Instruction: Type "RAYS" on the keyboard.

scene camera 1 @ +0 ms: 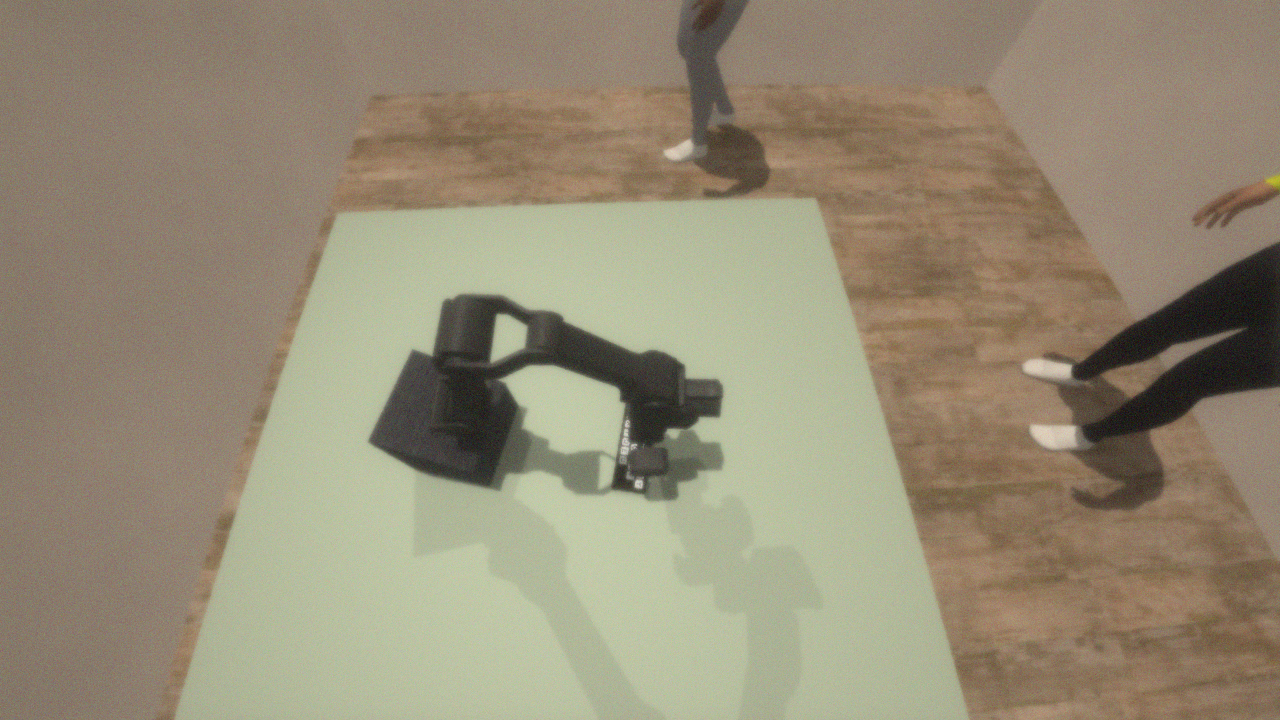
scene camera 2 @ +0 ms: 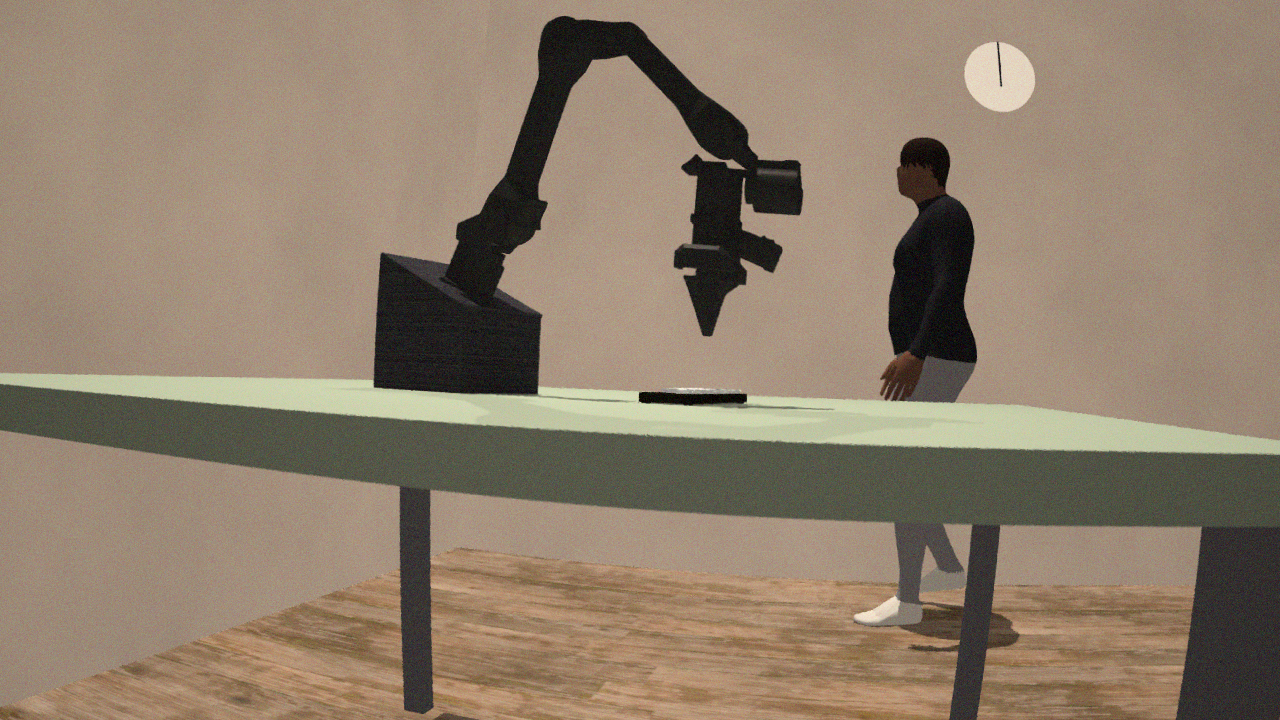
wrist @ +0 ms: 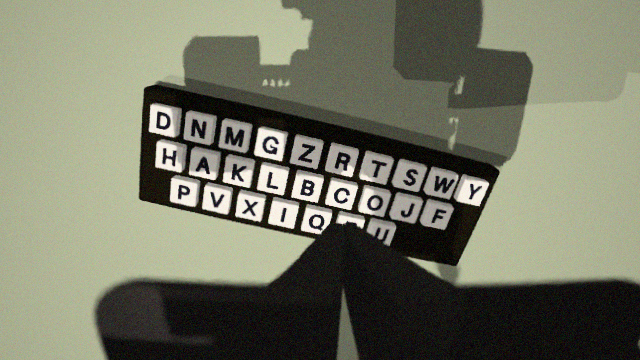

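Pixels of known places: gripper, fingertip midpoint: [scene camera 1: 642,434] [scene camera 2: 706,336] [wrist: 340,236]; arm's base at its link origin: [scene camera 1: 448,416] [scene camera 2: 466,287].
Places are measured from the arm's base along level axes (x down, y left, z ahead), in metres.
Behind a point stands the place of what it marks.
Observation:
A black keyboard [scene camera 1: 617,485] @(y -0.158, x 0.129, z 0.262 m) [scene camera 2: 691,399] @(y -0.184, x 0.135, z 0.310 m) [wrist: 430,246] @(y -0.143, x 0.129, z 0.268 m) with white letter keys lies flat on the table. In the wrist view it slants down to the right. The R key [wrist: 342,160] @(y -0.097, x 0.124, z 0.331 m), the S key [wrist: 410,176] @(y -0.132, x 0.124, z 0.317 m) and the Y key [wrist: 472,191] @(y -0.165, x 0.124, z 0.303 m) show in its top row, and the A key [wrist: 203,164] @(y -0.026, x 0.124, z 0.340 m) in its middle row. My gripper [scene camera 2: 707,334] @(y -0.092, x 0.060, z 0.326 m) [wrist: 340,236] @(y -0.092, x 0.060, z 0.326 m) is shut and empty, pointing down, above the keyboard and apart from it. In the wrist view its tips cover most of the key between Q and U. In scene camera 1 the arm hides part of the keyboard.
The dark wedge-shaped base [scene camera 1: 407,420] @(y -0.003, x -0.026, z -0.061 m) [scene camera 2: 456,349] @(y -0.097, x 0.087, z 0.016 m) stands on the pale green table [scene camera 1: 358,626] @(y -0.288, x 0.142, z -0.227 m) [scene camera 2: 626,474] @(y -0.717, x 0.164, z 0.274 m). One person [scene camera 1: 704,80] [scene camera 2: 935,268] stands beyond the table, another [scene camera 1: 1199,340] to its right. The arm's shadow falls across part of the keyboard.

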